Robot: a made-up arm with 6 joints. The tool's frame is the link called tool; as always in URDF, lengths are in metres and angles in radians. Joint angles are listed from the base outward.
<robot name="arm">
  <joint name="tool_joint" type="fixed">
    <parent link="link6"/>
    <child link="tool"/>
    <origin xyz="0.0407 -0.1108 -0.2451" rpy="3.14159 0 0"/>
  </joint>
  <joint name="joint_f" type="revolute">
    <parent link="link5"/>
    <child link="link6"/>
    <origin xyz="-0.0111 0.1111 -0.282" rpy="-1.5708 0 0"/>
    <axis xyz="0 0 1"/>
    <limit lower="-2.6" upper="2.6"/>
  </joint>
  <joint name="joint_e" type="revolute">
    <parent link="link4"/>
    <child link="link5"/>
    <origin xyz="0.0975 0.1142 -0.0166" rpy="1.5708 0 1.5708"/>
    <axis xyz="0 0 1"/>
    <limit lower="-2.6" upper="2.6"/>
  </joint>
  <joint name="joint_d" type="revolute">
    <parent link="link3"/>
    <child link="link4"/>
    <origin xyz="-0.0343 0.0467 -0.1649" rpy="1.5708 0 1.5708"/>
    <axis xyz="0 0 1"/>
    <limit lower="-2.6" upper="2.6"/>
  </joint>
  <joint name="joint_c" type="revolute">
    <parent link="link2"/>
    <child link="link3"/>
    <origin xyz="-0.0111 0.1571 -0.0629" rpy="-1.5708 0 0"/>
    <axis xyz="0 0 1"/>
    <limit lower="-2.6" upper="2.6"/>
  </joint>
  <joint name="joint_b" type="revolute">
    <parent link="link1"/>
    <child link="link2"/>
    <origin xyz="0.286 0.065 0.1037" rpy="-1.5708 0 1.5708"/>
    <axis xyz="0 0 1"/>
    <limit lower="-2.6" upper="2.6"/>
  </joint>
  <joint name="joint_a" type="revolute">
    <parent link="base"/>
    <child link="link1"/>
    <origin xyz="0 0 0.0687" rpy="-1.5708 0 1.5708"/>
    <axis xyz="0 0 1"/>
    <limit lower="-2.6" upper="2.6"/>
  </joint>
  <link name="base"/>
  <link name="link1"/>
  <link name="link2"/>
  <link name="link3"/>
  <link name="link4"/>
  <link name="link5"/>
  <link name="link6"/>
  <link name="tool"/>
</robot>
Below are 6 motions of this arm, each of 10 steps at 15 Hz.
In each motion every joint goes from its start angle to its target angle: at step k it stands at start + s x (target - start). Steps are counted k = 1, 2, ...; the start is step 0. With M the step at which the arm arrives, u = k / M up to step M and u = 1 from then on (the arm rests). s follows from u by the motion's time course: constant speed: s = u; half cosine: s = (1 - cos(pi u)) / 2; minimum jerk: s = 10 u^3 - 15 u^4 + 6 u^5.
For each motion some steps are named. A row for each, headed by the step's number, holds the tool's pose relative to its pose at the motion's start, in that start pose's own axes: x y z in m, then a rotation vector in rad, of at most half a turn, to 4 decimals.
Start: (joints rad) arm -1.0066 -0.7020 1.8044 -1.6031 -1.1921 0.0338
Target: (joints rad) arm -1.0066 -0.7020 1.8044 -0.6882 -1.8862 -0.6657
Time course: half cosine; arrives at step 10
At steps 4, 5, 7, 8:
4: -0.0674 0.0140 0.0163 -0.3261 -0.2104 0.1575
5: -0.0962 0.0210 0.0151 -0.4947 -0.2749 0.2467
7: -0.1465 0.0276 0.0031 -0.8440 -0.3371 0.4413
8: -0.1637 0.0265 -0.0028 -0.9827 -0.3380 0.5212

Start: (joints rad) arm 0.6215 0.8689 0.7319 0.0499 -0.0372 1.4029
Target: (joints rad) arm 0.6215 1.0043 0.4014 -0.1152 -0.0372 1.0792
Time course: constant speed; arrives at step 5
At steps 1, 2, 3, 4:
1: -0.0298 0.0106 0.0138 0.0099 -0.0668 0.1175
2: -0.0609 0.0186 0.0251 0.0142 -0.1348 0.2335
3: -0.0930 0.0240 0.0337 0.0130 -0.2041 0.3476
4: -0.1255 0.0270 0.0395 0.0060 -0.2743 0.4596

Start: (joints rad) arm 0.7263 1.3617 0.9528 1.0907 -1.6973 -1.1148
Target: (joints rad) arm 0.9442 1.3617 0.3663 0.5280 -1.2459 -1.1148
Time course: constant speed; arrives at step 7
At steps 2, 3, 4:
2: -0.0176 -0.0326 -0.0107 0.0915 -0.1863 0.1229
3: -0.0240 -0.0499 -0.0159 0.1403 -0.2734 0.2000
4: -0.0285 -0.0677 -0.0209 0.1898 -0.3555 0.2872

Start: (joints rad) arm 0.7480 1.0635 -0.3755 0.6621 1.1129 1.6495
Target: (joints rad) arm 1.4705 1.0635 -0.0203 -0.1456 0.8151 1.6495
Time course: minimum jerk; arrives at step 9
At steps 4, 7, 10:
4: -0.1124 0.0162 0.0047 0.2174 -0.4524 0.3092
7: -0.2481 -0.0185 -0.1086 0.4431 -1.0437 0.7666
10: -0.2596 -0.0259 -0.1358 0.4657 -1.1282 0.8379

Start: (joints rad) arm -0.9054 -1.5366 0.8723 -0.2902 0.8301 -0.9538
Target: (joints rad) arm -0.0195 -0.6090 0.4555 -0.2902 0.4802 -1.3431
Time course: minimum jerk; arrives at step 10
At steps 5, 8, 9, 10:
5: -0.0372 0.0912 0.0288 -0.7723 -0.0220 -0.1416
8: -0.0354 0.1037 -0.0122 -1.3753 0.2122 -0.4239
9: -0.0347 0.0994 -0.0175 -1.4322 0.2542 -0.4646
10: -0.0346 0.0986 -0.0184 -1.4417 0.2619 -0.4718

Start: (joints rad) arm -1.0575 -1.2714 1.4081 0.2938 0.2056 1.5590
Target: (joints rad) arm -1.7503 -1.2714 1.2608 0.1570 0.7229 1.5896
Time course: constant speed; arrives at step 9
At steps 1, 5, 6, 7, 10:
1: -0.0091 0.0000 -0.0243 -0.1290 -0.0191 0.0202
5: -0.0459 -0.0281 -0.1288 -0.6438 -0.1063 0.1051
6: -0.0547 -0.0429 -0.1550 -0.7719 -0.1312 0.1278
7: -0.0631 -0.0608 -0.1804 -0.8996 -0.1575 0.1513
10: -0.0787 -0.1061 -0.2274 -1.1537 -0.2146 0.2011

